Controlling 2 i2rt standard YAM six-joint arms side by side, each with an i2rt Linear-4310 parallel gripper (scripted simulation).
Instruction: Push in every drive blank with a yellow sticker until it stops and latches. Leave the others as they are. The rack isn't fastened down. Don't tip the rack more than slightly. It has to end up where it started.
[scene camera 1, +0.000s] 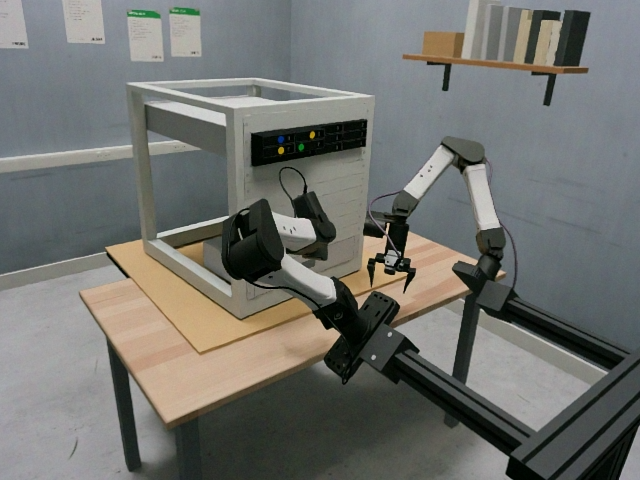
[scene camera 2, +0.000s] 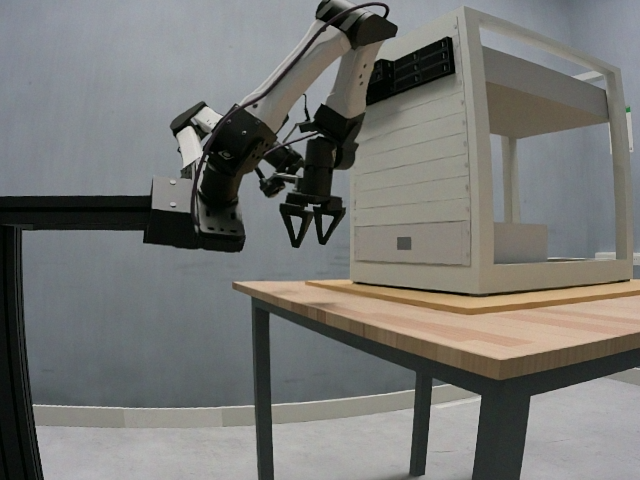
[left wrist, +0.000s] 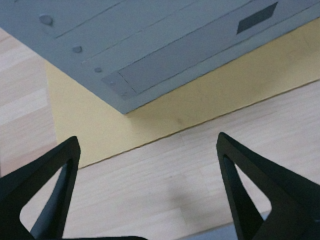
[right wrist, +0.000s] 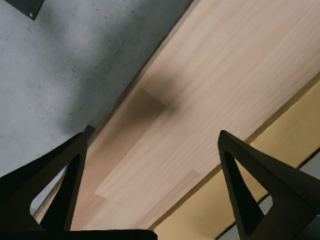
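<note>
My left gripper (left wrist: 149, 140) is visible to me, and so is my right gripper (scene camera 2: 309, 246), which the right wrist view (right wrist: 152, 137) shows too. I also see a rack (scene camera 2: 431, 144); scene camera 1 (scene camera 1: 340, 179) has it as well, and so does the left wrist view (left wrist: 127, 61). A tan board (scene camera 1: 207, 326) is part of the scene too, and the left wrist view (left wrist: 277, 67) shows it.
</note>
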